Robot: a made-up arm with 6 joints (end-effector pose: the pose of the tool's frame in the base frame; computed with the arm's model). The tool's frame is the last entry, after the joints. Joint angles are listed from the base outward.
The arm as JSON. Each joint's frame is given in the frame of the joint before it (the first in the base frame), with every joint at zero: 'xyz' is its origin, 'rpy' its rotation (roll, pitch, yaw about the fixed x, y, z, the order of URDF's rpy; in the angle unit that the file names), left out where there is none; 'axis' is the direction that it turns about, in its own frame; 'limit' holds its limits. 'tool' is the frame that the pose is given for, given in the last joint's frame.
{
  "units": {
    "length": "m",
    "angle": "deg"
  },
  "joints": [
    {
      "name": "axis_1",
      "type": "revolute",
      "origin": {
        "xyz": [
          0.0,
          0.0,
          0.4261
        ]
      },
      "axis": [
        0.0,
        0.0,
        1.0
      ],
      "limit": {
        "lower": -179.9,
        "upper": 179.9
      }
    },
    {
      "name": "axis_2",
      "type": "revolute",
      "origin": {
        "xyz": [
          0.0,
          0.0,
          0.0
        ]
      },
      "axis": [
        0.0,
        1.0,
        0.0
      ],
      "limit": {
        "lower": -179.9,
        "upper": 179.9
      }
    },
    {
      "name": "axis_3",
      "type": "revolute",
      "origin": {
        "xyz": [
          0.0,
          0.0,
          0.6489
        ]
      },
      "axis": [
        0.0,
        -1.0,
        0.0
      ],
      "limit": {
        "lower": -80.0,
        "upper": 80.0
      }
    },
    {
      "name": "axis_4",
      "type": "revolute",
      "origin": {
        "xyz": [
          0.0,
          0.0,
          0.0
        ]
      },
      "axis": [
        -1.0,
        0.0,
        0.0
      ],
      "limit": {
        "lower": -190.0,
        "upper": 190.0
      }
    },
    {
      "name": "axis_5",
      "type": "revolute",
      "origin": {
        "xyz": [
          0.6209,
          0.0,
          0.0
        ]
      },
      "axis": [
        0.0,
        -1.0,
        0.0
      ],
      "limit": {
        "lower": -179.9,
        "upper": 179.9
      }
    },
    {
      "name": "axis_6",
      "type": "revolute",
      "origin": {
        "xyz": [
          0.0,
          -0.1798,
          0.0
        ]
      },
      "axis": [
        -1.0,
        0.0,
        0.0
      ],
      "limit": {
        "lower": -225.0,
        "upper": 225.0
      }
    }
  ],
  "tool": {
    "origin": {
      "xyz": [
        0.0,
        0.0,
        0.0
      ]
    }
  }
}
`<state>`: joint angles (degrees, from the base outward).
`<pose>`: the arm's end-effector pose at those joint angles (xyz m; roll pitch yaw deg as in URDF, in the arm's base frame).
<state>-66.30 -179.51 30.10 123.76 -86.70 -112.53</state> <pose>-0.0980 0.4719 -0.6595 -124.69 30.72 -141.19</pose>
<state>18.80 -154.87 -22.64 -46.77 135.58 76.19</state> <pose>-0.5244 -0.3086 0.3864 172.66 58.33 -57.42</pose>
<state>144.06 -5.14 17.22 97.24 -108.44 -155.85</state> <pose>-0.3762 0.2447 1.4736 89.29 0.56 34.30</pose>
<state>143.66 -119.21 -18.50 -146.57 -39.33 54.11</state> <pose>0.3819 -0.4672 0.7379 -61.96 -41.43 -64.10</pose>
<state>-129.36 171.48 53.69 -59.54 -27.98 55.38</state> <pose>0.1391 0.3133 -0.6927 157.41 42.10 17.61</pose>
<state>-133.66 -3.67 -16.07 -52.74 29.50 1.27</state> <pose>-0.4475 -0.3113 0.8006 50.14 -5.99 -156.87</pose>
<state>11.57 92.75 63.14 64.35 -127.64 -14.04</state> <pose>1.2579 0.1781 0.2291 -114.36 -0.21 -122.88</pose>
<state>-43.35 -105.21 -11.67 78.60 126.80 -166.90</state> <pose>-0.6355 0.5511 0.8647 -17.47 37.42 55.41</pose>
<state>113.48 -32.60 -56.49 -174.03 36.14 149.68</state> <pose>-0.2479 0.1218 0.7042 19.46 59.70 106.50</pose>
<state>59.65 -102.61 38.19 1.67 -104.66 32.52</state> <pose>-0.4097 -1.0554 0.6728 -30.92 -36.12 57.65</pose>
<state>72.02 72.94 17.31 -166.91 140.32 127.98</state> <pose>0.1227 0.9455 0.0810 -120.32 -16.51 -99.31</pose>
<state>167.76 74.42 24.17 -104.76 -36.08 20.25</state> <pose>-0.8779 0.1436 0.0118 113.14 31.70 -150.23</pose>
